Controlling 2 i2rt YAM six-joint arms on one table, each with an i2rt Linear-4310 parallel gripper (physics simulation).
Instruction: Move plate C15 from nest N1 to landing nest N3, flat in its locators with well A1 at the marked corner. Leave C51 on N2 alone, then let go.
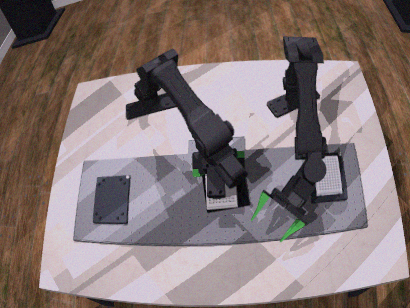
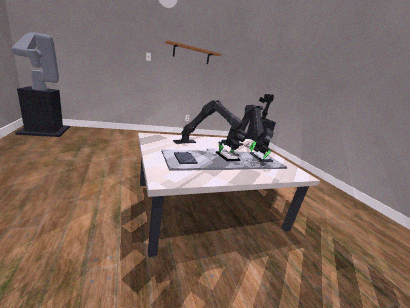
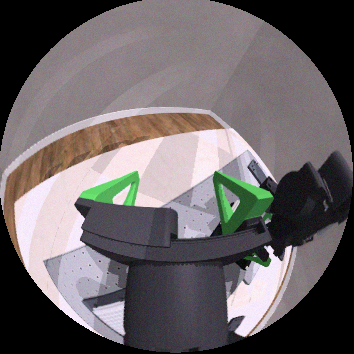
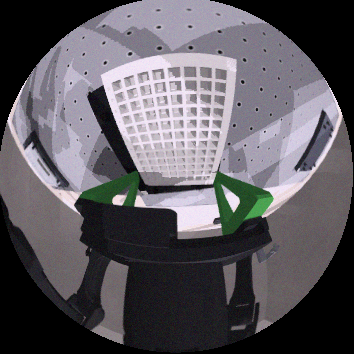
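Observation:
White well plate C15 (image 1: 222, 201) (image 2: 229, 156) (image 4: 171, 122) lies in the black middle nest N1 (image 1: 244, 195). My right gripper (image 1: 218, 164) (image 2: 226, 150) (image 4: 175, 174) is open and low over the plate's far end, with one green finger on each side of it. The empty black landing nest N3 (image 1: 111, 199) (image 2: 185, 157) lies at the left, with a white mark at its far right corner. Plate C51 (image 1: 330, 177) (image 3: 108, 313) sits on nest N2 (image 1: 344, 183) at the right. My left gripper (image 1: 267, 230) (image 2: 259, 151) (image 3: 175, 174) is open and empty between N1 and N2.
All three nests sit on a grey perforated board (image 1: 173, 220) (image 2: 210, 165) on the table (image 1: 204, 275). The two arm bases (image 1: 152, 105) (image 1: 278, 105) stand behind the board. The left arm's forearm hangs over part of C51.

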